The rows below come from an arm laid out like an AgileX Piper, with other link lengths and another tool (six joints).
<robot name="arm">
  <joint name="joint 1" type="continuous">
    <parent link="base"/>
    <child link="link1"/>
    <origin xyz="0 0 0.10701" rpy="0 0 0"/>
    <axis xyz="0 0 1"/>
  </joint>
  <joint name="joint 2" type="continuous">
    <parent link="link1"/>
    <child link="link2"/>
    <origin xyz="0 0 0" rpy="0 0 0"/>
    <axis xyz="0 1 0"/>
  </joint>
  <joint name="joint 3" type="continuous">
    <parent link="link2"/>
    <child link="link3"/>
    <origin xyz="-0.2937 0 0.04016" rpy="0 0 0"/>
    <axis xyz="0 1 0"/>
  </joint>
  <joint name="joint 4" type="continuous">
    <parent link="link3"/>
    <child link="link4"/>
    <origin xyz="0.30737 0 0.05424" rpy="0 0 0"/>
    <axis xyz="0.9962 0 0.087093"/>
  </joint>
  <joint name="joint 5" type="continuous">
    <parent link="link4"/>
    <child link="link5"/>
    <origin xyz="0 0 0" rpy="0 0 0"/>
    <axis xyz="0 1 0"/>
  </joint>
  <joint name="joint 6" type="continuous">
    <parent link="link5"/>
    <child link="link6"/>
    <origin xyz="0.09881 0 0.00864" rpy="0 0 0"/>
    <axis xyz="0.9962 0 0.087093"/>
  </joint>
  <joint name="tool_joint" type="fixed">
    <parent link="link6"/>
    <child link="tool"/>
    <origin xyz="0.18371 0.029 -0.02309" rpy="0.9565 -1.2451 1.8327"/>
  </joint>
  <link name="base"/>
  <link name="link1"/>
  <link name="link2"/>
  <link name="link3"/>
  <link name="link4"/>
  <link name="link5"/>
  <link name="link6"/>
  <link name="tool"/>
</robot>
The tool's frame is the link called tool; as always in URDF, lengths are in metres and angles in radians. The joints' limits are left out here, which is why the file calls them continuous.
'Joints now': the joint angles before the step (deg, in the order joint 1, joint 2, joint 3, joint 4, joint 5, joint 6). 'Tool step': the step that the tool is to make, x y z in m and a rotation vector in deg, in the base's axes. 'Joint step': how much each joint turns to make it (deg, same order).
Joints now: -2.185 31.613 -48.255 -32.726 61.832 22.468
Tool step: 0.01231 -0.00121 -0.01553 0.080 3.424 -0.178
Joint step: 0.002 4.204 0.001 -0.407 -0.572 0.628
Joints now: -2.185 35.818 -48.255 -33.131 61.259 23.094
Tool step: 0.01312 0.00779 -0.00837 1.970 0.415 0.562
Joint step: -0.104 2.401 0.001 1.525 -1.664 1.085
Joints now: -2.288 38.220 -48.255 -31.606 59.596 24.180
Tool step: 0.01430 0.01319 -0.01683 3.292 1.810 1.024
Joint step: -0.468 3.444 0.001 3.391 -1.648 0.147
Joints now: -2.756 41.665 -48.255 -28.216 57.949 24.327
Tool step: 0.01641 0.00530 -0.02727 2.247 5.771 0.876
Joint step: -1.576 7.280 -1.518 3.491 -0.828 -2.340
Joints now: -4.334 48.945 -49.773 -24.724 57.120 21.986
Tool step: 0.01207 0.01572 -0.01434 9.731 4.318 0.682
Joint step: -7.921 6.924 -4.721 15.092 1.028 -10.042
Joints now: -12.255 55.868 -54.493 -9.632 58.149 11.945
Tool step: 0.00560 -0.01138 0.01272 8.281 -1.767 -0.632
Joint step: -13.742 3.002 -3.867 16.904 1.657 -14.573
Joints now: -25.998 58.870 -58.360 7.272 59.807 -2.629
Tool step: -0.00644 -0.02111 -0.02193 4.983 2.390 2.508
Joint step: -10.964 5.401 -0.352 10.756 2.575 -14.979
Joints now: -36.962 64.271 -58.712 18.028 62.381 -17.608
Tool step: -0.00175 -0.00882 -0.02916 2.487 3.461 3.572
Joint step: -2.828 5.729 0.001 2.770 0.738 -7.311
